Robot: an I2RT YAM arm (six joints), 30 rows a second.
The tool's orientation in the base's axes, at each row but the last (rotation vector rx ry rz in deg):
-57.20, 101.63, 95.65
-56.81, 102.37, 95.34
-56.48, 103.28, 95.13
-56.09, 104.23, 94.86
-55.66, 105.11, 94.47
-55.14, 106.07, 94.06
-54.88, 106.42, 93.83
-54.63, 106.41, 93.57
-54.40, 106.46, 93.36
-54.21, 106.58, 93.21
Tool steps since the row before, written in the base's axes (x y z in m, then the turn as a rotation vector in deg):
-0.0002, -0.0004, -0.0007, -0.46, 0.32, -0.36
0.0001, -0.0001, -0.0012, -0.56, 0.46, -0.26
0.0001, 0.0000, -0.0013, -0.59, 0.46, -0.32
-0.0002, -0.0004, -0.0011, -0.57, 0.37, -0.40
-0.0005, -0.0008, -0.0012, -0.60, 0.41, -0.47
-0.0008, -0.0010, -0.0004, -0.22, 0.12, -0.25
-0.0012, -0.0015, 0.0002, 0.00, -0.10, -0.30
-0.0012, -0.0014, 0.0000, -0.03, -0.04, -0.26
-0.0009, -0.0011, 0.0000, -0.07, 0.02, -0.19
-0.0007, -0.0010, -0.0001, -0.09, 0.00, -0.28
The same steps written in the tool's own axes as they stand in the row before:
0.0007, -0.0003, -0.0003, 0.50, 0.13, 0.41
0.0009, -0.0008, 0.0000, 0.46, 0.27, 0.55
0.0009, -0.0009, 0.0002, 0.53, 0.26, 0.56
0.0010, -0.0005, -0.0002, 0.59, 0.19, 0.48
0.0014, -0.0004, -0.0005, 0.66, 0.17, 0.54
0.0010, 0.0003, -0.0008, 0.30, 0.01, 0.18
0.0009, 0.0010, -0.0014, 0.24, -0.20, -0.05
0.0010, 0.0009, -0.0013, 0.22, -0.15, 0.01
0.0008, 0.0006, -0.0010, 0.18, -0.07, 0.06
0.0007, 0.0004, -0.0009, 0.27, -0.11, 0.05

